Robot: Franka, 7 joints.
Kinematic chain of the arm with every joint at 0, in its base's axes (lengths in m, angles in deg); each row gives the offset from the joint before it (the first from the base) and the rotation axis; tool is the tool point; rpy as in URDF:
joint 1: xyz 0 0 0.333 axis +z
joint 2: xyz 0 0 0 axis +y
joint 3: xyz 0 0 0.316 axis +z
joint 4: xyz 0.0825 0 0 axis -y
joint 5: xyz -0.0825 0 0.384 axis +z
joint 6: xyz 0 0 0 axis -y
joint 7: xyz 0.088 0 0 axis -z
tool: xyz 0 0 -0.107 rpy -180 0 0
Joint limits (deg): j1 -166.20..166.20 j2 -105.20..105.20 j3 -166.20..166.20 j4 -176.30..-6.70 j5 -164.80..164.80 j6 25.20..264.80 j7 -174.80..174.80
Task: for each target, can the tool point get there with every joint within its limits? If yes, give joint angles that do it. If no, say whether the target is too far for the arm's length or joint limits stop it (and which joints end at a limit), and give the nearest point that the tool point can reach.
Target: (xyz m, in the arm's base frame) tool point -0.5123 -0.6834 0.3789
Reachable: yes | joints 67.14 -82.38 107.95 -23.46 124.66 141.76 -1.23
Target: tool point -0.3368 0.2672 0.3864
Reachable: yes | joints -130.58 32.81 -110.52 -141.53 93.74 60.46 69.98
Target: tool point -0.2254 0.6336 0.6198
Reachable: yes | joints -32.77 -79.33 82.96 -63.47 -87.90 68.77 80.46
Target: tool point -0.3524 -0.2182 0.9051
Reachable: yes | joints 128.00 38.55 134.20 -68.16 -30.36 86.28 22.29
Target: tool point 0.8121 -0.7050 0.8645
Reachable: no: too far | nearest point 0.5808 -0.5042 0.7131 | short by 0.342 m
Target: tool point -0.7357 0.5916 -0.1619
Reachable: no: too far | nearest point -0.5921 0.4761 -0.0653 | short by 0.208 m
